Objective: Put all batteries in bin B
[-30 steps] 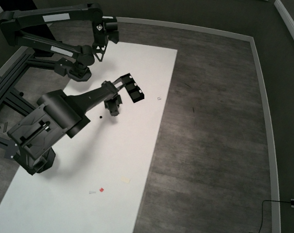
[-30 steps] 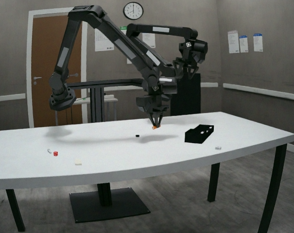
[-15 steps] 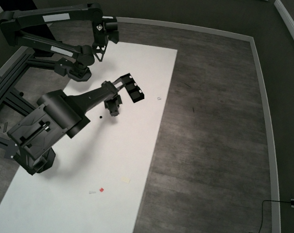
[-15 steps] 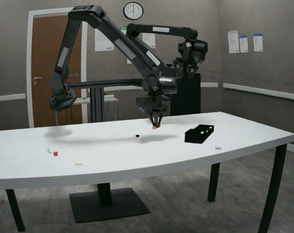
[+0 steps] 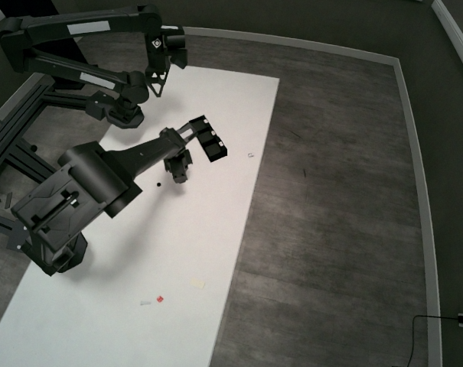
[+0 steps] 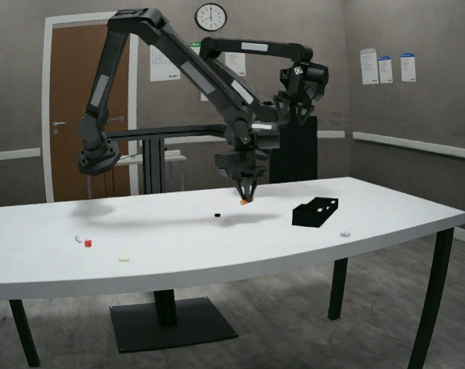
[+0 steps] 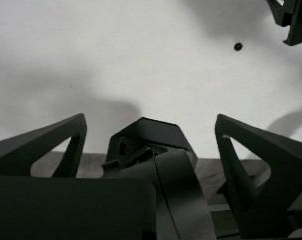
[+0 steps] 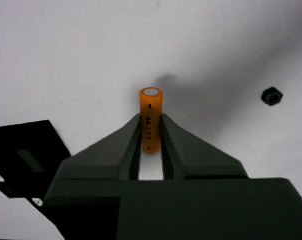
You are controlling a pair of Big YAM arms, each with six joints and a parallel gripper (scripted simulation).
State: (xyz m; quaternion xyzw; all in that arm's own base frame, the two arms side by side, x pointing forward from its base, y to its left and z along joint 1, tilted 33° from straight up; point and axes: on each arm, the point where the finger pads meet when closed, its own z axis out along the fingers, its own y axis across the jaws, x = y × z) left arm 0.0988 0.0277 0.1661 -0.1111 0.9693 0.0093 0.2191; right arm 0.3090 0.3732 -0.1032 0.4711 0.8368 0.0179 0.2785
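The orange battery lies right at my right hand. From my right hand the other things lie so: silver-white piece (250 mm ahead, 160 mm to the left, 60 mm below); then black bin strip (40 mm ahead, 220 mm to the left, 50 mm below); then black nut (110 mm behind, 40 mm to the right, 70 mm below).
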